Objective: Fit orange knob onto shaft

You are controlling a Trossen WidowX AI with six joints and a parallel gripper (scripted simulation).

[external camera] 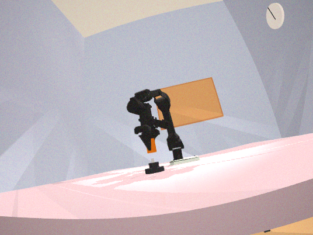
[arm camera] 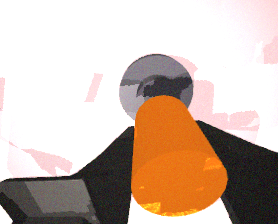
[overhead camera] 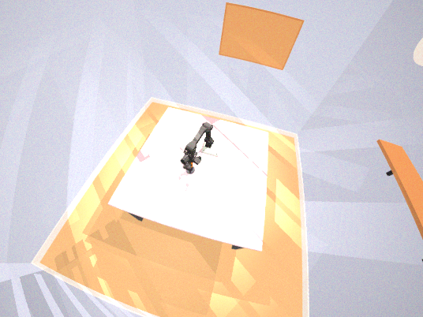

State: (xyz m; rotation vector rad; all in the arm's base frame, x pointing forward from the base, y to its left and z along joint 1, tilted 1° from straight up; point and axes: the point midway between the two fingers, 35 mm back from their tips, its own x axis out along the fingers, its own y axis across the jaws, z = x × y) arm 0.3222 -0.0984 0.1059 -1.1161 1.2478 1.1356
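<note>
My gripper tip is now 6 cm above the round pedestal. Round my gripper tip: orange knob 3 cm above.
</note>
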